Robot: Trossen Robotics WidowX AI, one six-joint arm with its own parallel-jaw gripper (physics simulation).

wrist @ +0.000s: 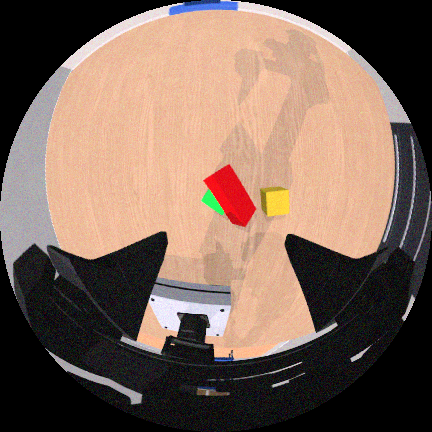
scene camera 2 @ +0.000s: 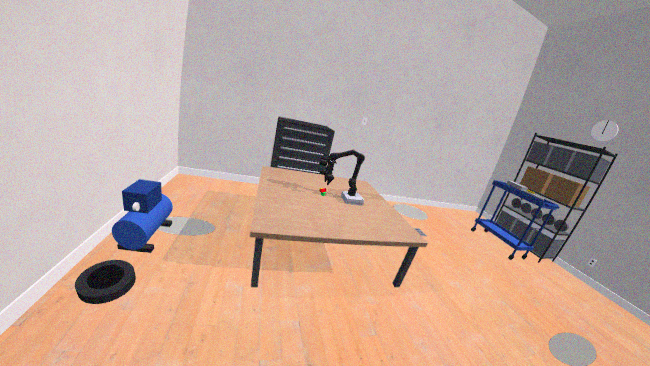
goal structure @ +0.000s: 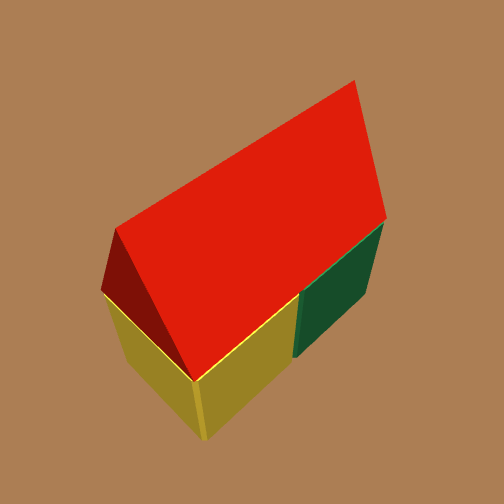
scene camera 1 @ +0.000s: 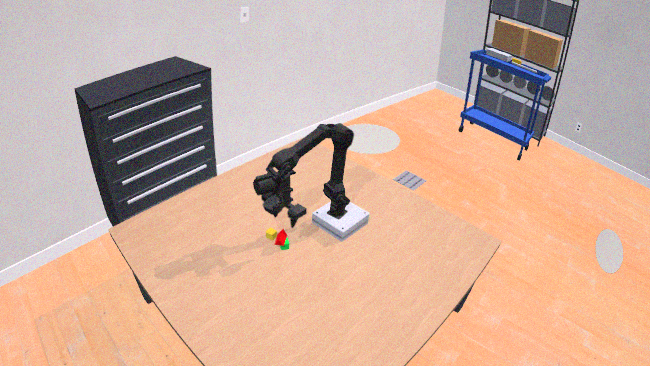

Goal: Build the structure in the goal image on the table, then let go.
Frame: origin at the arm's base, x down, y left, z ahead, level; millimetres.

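Seen in the pictures: gripper, between the fingertips: [wrist: 228,239] [scene camera 2: 326,183] [scene camera 1: 284,222]; arm's base, origin of its link: [wrist: 193,320] [scene camera 2: 351,194] [scene camera 1: 337,212].
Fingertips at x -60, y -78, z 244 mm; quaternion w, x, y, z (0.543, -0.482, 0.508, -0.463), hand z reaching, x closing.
Offsets run from my fingertips to a thing's middle. Level surfaces: height alone.
A red block @(dz +16, dx +76, dy -9 mm) [scene camera 1: 281,237] [scene camera 2: 323,190] [wrist: 230,194] is long and lies across the top of a green block @(dz +11, dx +100, dy +9 mm) [scene camera 1: 285,245] [scene camera 2: 323,194] [wrist: 213,202], which is mostly covered in the wrist view. A yellow cube @(dz +1, dx +99, dy -69 mm) [scene camera 1: 271,233] [wrist: 275,202] sits on the table @(dx +116 mm) [scene camera 1: 325,295] [scene camera 2: 320,220] [wrist: 115,130] beside them, a small gap away from the red block. My gripper [scene camera 1: 284,220] [wrist: 228,239] is open and empty, above the table near the blocks, with its fingers wide apart. Whether the red block also touches the table cannot be told.
The arm's white base plate [scene camera 1: 341,220] [scene camera 2: 353,198] [wrist: 190,306] stands on the table close to the blocks. A black drawer cabinet [scene camera 1: 150,135] [scene camera 2: 302,145] stands behind the table. A blue cart [scene camera 1: 495,127] and a shelf rack stand farther off on the floor.
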